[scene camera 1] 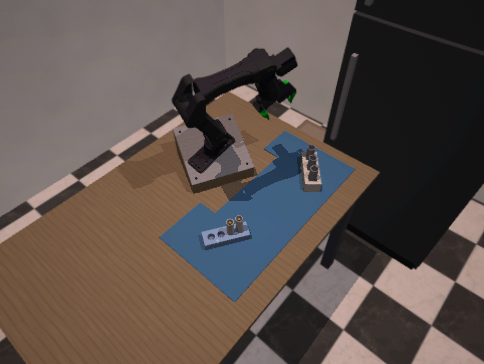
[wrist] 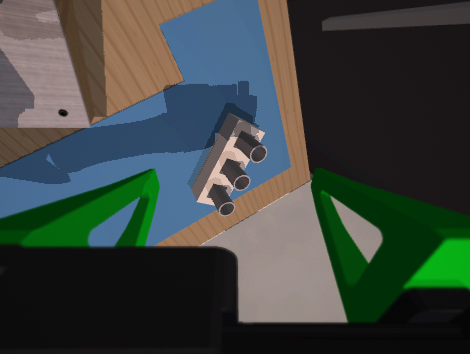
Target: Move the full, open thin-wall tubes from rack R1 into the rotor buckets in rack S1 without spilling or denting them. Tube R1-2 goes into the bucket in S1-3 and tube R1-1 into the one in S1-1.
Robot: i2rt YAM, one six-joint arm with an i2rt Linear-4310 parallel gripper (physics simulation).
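Seen in the pictures: gripper, between the fingertips: (scene camera 1: 279,110) (wrist: 235,177); arm's base, origin of its link: (scene camera 1: 211,151).
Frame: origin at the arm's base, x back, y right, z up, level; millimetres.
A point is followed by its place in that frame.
Two upright tubes (scene camera 1: 230,227) {x -279, y 220, z -7 mm} (scene camera 1: 239,224) {x -294, y 191, z -8 mm} with brownish contents at their open tops stand side by side in the pale blue rack (scene camera 1: 226,243) {x -279, y 244, z -75 mm}. Its two other holes are empty. The white rack (scene camera 1: 312,187) {x -380, y -136, z -60 mm} (wrist: 209,162) {x -312, y -177, z -67 mm} holds three dark grey hollow buckets (scene camera 1: 313,173) {x -368, y -146, z 1 mm} (wrist: 252,146) {x -280, y -244, z 7 mm} in a row, with open rims. Rack labels cannot be read. My gripper (scene camera 1: 278,105) {x -178, y -176, z 177 mm} (wrist: 235,177) {x -178, y -176, z 177 mm} is wide open and empty, high above the table's far end. In the wrist view the white rack shows between the green fingers, well below. The tubes do not show in that view.
Both racks are on the blue mat (scene camera 1: 280,215) {x -351, y 28, z -87 mm} (wrist: 215,40) {x -144, y -276, z -87 mm} on the wooden table (scene camera 1: 100,250) {x 40, y 521, z -90 mm} (wrist: 130,40) {x -99, y -166, z -90 mm}. The arm's metal base plate (scene camera 1: 187,150) {x 68, y 63, z 10 mm} (wrist: 50,75) {x -96, y -77, z -16 mm} sits beside the mat. A black fridge (scene camera 1: 410,125) (wrist: 380,100) stands past the table's right edge.
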